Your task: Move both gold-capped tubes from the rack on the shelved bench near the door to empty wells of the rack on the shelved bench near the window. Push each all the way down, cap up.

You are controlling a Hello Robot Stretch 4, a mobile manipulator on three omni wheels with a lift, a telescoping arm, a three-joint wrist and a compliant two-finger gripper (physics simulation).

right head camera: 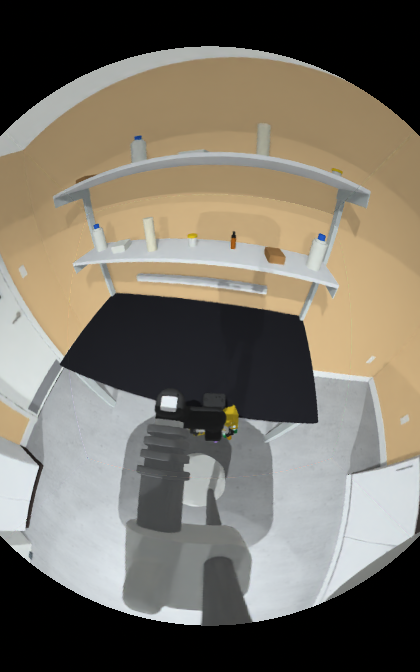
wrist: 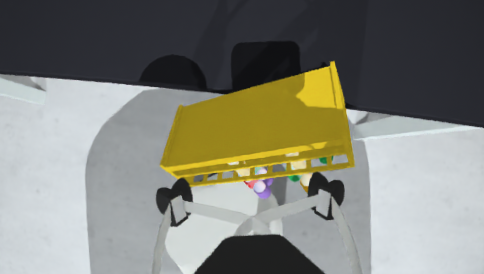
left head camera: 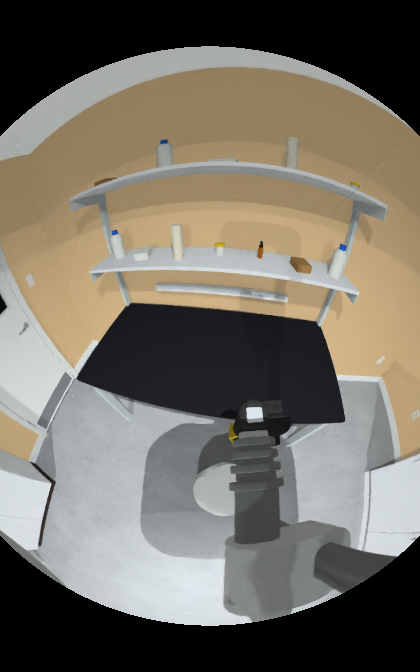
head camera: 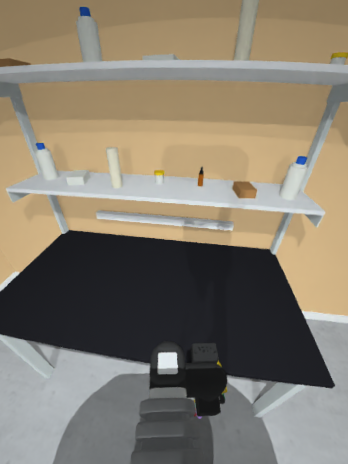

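The yellow tube rack [wrist: 260, 120] [left head camera: 232, 433] [right head camera: 231, 416] is tipped steeply at the bench's front edge, a broad flat side facing the wrist camera and its open wells facing the robot. Much of it overhangs the floor; what supports it is hidden. Purple caps [wrist: 263, 190], green caps [wrist: 294, 177] and part of a gold cap [wrist: 305, 184] show below its well side; other tubes are hidden. My gripper [wrist: 249, 190] is open, its fingertips apart beside the rack's lower side, with nothing seen held between them. The other rack does not show.
The black bench top [head camera: 125, 290] [left head camera: 200, 350] [right head camera: 175, 340] [wrist: 100, 40] lies beyond the gripper. Above it, the lower shelf [head camera: 140, 194] holds bottles, a brown block [head camera: 245, 190] and small jars. A door [left head camera: 25, 357] stands at the left. White cabinets [left head camera: 20, 500] [right head camera: 380, 515] flank the floor.
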